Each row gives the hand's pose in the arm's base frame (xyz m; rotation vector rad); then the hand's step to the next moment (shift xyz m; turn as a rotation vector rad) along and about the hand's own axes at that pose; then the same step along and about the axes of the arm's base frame.
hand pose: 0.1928 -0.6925 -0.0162 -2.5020 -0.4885 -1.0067
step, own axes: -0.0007 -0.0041 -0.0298 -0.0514 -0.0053 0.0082
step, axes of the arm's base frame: -0.0195 -0.0110 0.0202 -0.0326 -0.0002 -0.0409
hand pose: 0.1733 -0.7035 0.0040 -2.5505 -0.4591 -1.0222
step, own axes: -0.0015 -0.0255 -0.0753 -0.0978 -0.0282 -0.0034
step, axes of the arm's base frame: -0.0564 -0.0105 0.0550 -0.0810 0.0074 -0.0613
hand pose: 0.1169 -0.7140 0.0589 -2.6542 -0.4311 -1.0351
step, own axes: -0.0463 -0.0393 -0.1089 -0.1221 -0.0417 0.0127
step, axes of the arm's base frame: -0.1135 -0.0093 0.0508 -0.0931 0.0210 -0.0877
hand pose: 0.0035 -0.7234 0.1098 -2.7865 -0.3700 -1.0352
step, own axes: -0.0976 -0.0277 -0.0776 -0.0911 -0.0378 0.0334
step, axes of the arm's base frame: -0.1274 -0.0079 -0.0044 -0.0565 0.0274 -0.0831
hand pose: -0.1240 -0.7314 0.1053 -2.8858 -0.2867 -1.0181
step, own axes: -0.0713 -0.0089 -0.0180 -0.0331 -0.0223 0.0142
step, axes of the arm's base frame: -0.0673 -0.0044 -0.0307 -0.0209 0.0186 -0.0318
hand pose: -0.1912 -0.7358 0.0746 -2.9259 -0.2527 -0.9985
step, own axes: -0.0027 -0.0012 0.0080 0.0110 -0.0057 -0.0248
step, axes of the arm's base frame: 0.0025 0.0015 -0.0080 -0.0073 0.0049 0.0263
